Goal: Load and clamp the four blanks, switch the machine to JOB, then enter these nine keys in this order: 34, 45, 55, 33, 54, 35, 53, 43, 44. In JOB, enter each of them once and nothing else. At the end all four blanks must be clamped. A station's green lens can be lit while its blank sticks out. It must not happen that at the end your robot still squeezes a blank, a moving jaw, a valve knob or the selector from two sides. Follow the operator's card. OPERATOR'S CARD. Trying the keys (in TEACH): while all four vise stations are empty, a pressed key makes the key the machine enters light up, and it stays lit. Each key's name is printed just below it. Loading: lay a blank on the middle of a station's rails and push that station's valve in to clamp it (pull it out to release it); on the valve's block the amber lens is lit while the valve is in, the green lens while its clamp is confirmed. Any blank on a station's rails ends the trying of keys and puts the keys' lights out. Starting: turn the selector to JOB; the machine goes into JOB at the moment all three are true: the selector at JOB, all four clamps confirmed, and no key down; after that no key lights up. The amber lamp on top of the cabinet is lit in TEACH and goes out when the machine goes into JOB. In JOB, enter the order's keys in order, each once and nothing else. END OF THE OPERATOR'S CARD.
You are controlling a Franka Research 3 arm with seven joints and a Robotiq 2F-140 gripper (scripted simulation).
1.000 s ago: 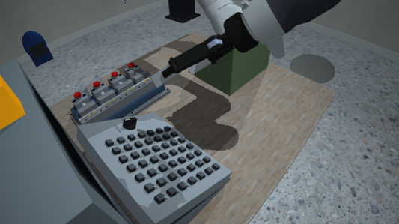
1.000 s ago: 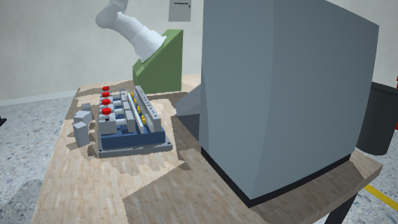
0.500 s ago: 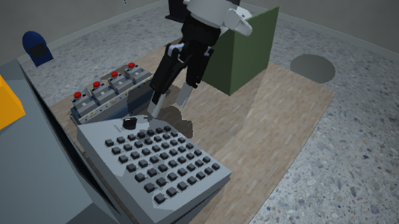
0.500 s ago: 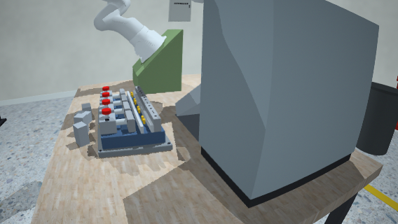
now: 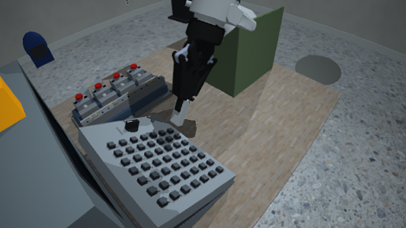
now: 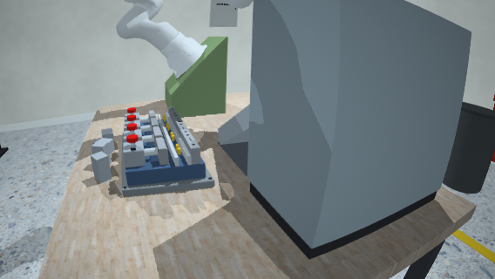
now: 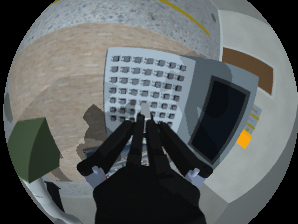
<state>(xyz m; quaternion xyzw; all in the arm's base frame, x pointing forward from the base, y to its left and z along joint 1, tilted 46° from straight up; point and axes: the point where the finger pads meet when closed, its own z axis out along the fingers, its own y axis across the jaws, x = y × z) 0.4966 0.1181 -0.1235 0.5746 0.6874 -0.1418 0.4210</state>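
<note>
Now: hand 70 mm short of the key, 40 mm to the right of it and 120 mm above it. The rest, counted from my hand: grey keypad: 90 mm ahead, 50 mm to the right, 160 mm below; black selector knob: 60 mm ahead, 160 mm to the right, 110 mm below.
</note>
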